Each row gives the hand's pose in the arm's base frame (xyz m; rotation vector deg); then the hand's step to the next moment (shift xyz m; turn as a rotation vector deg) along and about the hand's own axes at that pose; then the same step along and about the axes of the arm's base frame.
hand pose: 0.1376 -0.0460 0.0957 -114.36 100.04 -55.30
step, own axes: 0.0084 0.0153 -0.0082 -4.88 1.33 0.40
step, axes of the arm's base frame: -0.0167 -0.0096 -0.0015 -0.85 4.34 -2.49
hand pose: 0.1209 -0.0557 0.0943 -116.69 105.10 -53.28
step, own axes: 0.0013 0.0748 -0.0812 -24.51 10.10 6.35
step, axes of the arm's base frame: -0.1086 0.0040 0.0197 -4.40 20.20 -17.77
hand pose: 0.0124 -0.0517 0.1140 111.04 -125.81 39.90
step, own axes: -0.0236 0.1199 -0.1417 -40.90 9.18 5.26
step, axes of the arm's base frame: -0.1403 0.0891 0.0859 -1.01 35.42 -23.00
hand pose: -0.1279 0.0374 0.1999 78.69 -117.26 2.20
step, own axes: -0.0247 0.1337 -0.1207 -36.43 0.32 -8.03
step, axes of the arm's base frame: -0.0449 0.1248 0.1244 12.06 32.77 -13.14
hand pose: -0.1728 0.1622 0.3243 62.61 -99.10 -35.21
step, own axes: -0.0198 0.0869 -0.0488 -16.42 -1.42 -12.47
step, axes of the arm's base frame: 0.0129 0.0620 0.0795 14.10 14.69 -3.54
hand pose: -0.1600 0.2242 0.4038 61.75 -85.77 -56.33
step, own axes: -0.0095 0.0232 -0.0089 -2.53 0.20 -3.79
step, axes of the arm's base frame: 0.0064 0.0149 0.0211 3.95 2.27 0.16
